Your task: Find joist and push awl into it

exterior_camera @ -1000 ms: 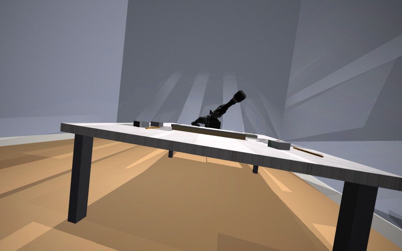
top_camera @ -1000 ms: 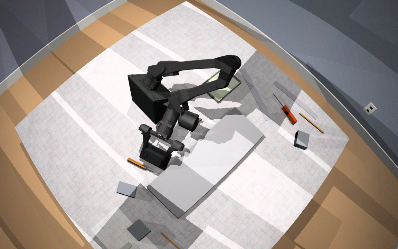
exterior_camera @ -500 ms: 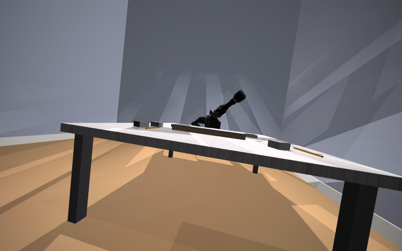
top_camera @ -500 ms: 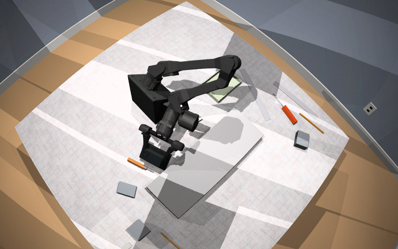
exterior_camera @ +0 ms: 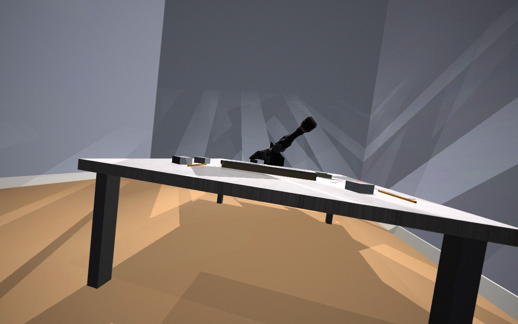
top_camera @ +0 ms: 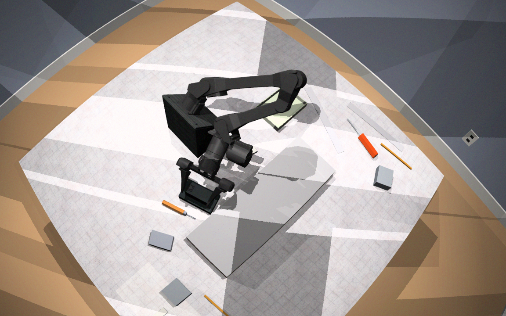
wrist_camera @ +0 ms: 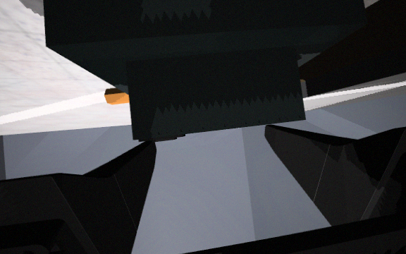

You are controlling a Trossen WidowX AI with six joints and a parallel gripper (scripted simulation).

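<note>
The stud finder lies 2 cm to the left of my gripper tip, 2 cm below it and 2 cm behind it. From my gripper tip the other things lie so: pale green tray: 47 cm to the left, 10 cm behind, 5 cm below; awl: 5 cm to the right, 5 cm below, 1 cm behind.
</note>
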